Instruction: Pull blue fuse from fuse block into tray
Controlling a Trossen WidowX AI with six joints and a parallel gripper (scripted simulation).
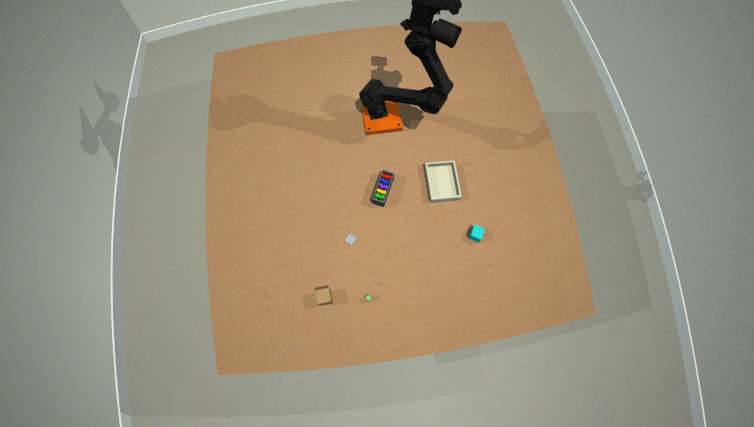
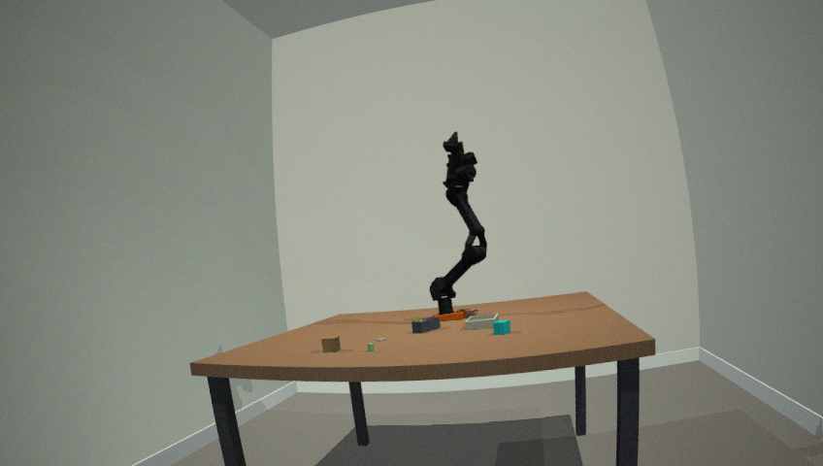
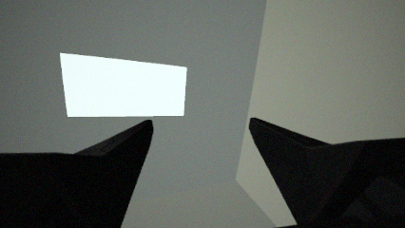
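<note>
Now: gripper tip 25 cm short of the blue fuse, 17 cm to the left of it and 71 cm above it. Round my gripper tip: red fuse (23 cm ahead, 16 cm to the right, 71 cm below); then purple fuse (26 cm ahead, 18 cm to the right, 71 cm below); then tray (28 cm ahead, 2 cm to the left, 73 cm below).
</note>
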